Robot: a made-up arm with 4 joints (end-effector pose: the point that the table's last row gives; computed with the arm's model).
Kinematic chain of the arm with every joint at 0, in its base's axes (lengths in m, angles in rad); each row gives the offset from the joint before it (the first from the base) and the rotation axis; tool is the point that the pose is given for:
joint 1: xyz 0 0 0.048 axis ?
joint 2: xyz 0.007 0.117 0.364 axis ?
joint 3: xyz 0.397 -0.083 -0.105 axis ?
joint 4: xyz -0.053 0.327 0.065 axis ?
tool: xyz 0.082 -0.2 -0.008
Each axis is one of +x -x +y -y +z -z.
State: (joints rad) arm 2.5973 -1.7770 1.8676 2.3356
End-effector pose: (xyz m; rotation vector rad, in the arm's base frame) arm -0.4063 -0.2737 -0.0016 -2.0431 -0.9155 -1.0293
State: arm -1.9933 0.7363 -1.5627 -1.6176
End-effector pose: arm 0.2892 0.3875 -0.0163 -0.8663 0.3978 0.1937
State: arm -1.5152 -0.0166 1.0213 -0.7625
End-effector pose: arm 0.3695 0.2012 -0.5213 -0.3029 2.3887 0.9343
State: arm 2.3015 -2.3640 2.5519 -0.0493
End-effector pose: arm 0.0303 -0.2019 -0.2665 1.5171 0.0765 1.7777
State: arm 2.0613 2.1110 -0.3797 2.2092
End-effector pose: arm 0.0934 0.3194 -0.5204 -0.3183 0.7035 1.5287
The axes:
joint 1: -y
joint 2: +z
joint 3: +y
joint 4: +x

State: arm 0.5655 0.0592 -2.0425 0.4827
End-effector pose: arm 0.1910 0.2120 0.5253 0.2240 -2.5334 0.6849
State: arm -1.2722 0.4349 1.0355 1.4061
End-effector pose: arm 0.2127 0.4408 -0.0790 0.7357 2.1918 -1.1066
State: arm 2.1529 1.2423 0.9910 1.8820
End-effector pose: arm -0.0359 0.5114 -0.2020 0.4320 -0.5508 0.7533
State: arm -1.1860 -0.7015 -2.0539 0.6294
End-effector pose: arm 0.4381 -0.0979 -0.2020 -0.1288 -0.7618 0.2845
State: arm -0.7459 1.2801 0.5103 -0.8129
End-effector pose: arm 0.3316 0.6463 0.3182 -0.4410 0.4555 1.6785
